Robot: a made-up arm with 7 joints.
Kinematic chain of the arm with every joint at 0, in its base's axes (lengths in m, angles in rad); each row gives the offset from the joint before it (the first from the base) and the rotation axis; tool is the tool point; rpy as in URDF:
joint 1: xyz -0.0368 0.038 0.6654 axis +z
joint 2: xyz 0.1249 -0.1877 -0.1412 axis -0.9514 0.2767 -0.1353
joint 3: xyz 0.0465 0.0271 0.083 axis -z
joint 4: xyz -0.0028 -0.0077 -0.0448 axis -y
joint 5: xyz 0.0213 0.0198 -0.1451 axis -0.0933 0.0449 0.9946
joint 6: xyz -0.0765 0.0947 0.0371 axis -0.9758 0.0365 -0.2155
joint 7: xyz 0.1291 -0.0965 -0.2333 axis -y
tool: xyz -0.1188 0.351 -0.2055 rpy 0 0 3.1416
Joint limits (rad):
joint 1: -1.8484..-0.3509
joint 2: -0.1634..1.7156
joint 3: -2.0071..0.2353
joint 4: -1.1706..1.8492
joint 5: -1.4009..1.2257
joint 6: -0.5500..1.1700
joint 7: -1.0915..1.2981
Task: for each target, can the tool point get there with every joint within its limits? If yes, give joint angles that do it. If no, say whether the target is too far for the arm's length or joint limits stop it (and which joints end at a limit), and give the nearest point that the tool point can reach.
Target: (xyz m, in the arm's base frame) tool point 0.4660 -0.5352 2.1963
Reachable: no: too far | nearest point 0.2329 -0.3127 1.2217 | short by 1.026 m
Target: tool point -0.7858 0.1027 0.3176
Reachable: yes | joints -1.6700 1.4491 -1.3449 -0.1117 -0.7477 0.6434 0.9913
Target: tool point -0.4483 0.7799 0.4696
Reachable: no: joint limits stop it (at a limit: joint 1, joint 2) | nearest point -0.4051 0.5947 0.4730 | short by 0.190 m
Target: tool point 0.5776 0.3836 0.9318
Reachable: no: joint limits stop it (at a limit: joint 1, joint 4) | nearest point 0.4921 0.2901 0.8674 | short by 0.142 m
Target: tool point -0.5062 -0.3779 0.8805
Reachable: yes | joints -0.9204 1.4849 -1.7493 -0.5345 0.4920 0.4308 -0.2080
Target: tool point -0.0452 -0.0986 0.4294
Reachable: no: joint limits stop it (at a limit: joint 1, joint 2, joint 3, joint 6, joint 7) | nearest point 0.1346 -0.1286 0.3081 | short by 0.219 m
